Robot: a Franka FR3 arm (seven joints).
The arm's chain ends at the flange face. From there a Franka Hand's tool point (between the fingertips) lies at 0.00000 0.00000 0.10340 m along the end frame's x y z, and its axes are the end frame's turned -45 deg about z.
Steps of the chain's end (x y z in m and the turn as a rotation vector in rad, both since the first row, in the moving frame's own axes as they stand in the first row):
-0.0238, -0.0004, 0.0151, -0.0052, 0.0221, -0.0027
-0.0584, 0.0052, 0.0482, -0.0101, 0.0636, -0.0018
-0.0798, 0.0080, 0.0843, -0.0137, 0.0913, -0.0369
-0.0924, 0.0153, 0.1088, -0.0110, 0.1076, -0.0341
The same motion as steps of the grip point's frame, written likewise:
-0.0153, -0.0151, 0.0151, -0.0193, 0.0120, -0.0027
-0.0411, -0.0322, 0.0480, -0.0521, 0.0378, -0.0018
-0.0563, -0.0432, 0.0839, -0.0742, 0.0549, -0.0369
-0.0690, -0.0460, 0.1082, -0.0839, 0.0683, -0.0341

